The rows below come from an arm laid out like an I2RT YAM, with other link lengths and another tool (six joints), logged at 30 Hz.
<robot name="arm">
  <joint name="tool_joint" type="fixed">
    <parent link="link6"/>
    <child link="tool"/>
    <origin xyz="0.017 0.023 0.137" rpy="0.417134 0 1.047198"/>
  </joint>
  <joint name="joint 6" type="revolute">
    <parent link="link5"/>
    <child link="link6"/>
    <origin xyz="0 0.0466 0.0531" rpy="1.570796 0 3.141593"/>
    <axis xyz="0 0 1"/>
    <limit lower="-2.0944" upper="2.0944"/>
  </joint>
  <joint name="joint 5" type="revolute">
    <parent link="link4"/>
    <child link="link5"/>
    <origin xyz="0.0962 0.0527 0.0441" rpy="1.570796 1.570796 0"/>
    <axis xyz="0 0 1"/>
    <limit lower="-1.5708" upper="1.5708"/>
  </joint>
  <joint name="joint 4" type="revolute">
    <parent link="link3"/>
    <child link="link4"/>
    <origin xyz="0.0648 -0.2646 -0.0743" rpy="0 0 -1.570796"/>
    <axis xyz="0 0 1"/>
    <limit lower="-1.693" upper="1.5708"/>
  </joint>
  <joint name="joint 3" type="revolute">
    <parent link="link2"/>
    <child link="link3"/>
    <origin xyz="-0.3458 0 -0.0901" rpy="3.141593 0 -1.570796"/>
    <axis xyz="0 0 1"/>
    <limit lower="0" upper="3.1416"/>
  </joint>
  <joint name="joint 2" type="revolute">
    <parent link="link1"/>
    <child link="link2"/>
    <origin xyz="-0.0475 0.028 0.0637" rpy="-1.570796 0 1.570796"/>
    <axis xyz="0 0 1"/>
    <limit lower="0" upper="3.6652"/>
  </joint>
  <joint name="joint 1" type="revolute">
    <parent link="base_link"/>
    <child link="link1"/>
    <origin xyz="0 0 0.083" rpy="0 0 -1.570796"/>
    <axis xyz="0 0 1"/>
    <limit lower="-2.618" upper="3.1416"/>
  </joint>
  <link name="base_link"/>
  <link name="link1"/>
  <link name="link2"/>
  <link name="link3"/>
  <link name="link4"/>
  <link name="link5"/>
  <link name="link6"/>
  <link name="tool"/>
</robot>
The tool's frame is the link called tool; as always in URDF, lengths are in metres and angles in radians.
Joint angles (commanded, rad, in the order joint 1, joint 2, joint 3, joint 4, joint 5, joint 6), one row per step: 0.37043 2.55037 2.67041 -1.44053 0.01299 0.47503; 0.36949 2.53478 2.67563 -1.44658 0.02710 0.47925; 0.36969 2.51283 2.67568 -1.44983 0.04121 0.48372; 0.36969 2.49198 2.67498 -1.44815 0.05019 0.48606; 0.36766 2.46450 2.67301 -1.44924 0.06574 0.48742; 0.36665 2.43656 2.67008 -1.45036 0.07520 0.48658; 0.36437 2.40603 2.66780 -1.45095 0.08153 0.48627; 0.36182 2.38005 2.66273 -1.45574 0.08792 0.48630; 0.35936 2.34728 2.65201 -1.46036 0.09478 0.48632; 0.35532 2.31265 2.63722 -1.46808 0.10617 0.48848; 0.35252 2.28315 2.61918 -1.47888 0.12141 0.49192; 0.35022 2.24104 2.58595 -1.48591 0.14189 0.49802; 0.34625 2.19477 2.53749 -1.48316 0.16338 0.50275; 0.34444 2.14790 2.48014 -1.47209 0.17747 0.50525; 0.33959 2.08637 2.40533 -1.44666 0.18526 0.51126; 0.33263 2.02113 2.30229 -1.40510 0.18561 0.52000; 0.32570 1.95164 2.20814 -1.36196 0.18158 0.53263; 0.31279 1.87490 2.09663 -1.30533 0.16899 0.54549; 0.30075 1.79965 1.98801 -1.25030 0.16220 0.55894; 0.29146 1.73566 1.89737 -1.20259 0.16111 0.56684
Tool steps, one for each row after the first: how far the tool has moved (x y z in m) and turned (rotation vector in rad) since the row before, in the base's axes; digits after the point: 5 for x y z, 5 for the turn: 0.00011 -0.00322 0.01048 -0.00635 -0.01838 -0.00862; -0.00060 -0.00274 0.01276 -0.00471 -0.02209 -0.00792; 0.00008 -0.00166 0.01209 0.00055 -0.02331 -0.00485; -0.00062 -0.00457 0.01547 -0.00455 -0.02802 -0.00818; -0.00173 -0.00320 0.01529 -0.00003 -0.02554 -0.00339; -0.00208 -0.00351 0.01688 0.00426 -0.02796 -0.00427; -0.00344 -0.00419 0.01294 0.00021 -0.01717 -0.00501; -0.00512 -0.00482 0.01484 0.00026 -0.01853 -0.00519; -0.00649 -0.00710 0.01412 -0.00460 -0.01489 -0.01066; -0.00733 -0.00728 0.00980 -0.01131 -0.00530 -0.01223; -0.00998 -0.00882 0.01196 -0.01421 -0.00803 -0.01632; -0.00996 -0.00995 0.00979 -0.01609 -0.00720 -0.01718; -0.01008 -0.00729 0.00725 -0.01074 -0.00494 -0.00993; -0.01137 -0.00808 0.00932 0.00015 -0.01400 -0.01350; -0.01215 -0.00785 0.00195 0.00496 -0.00396 -0.01486; -0.01264 -0.00685 0.00539 0.01532 -0.01673 -0.01630; -0.01345 -0.00829 0.00225 0.02370 -0.01755 -0.01839; -0.01407 -0.00873 0.00070 0.01894 -0.01905 -0.02045; -0.01207 -0.00769 -0.00002 0.01112 -0.01995 -0.01552
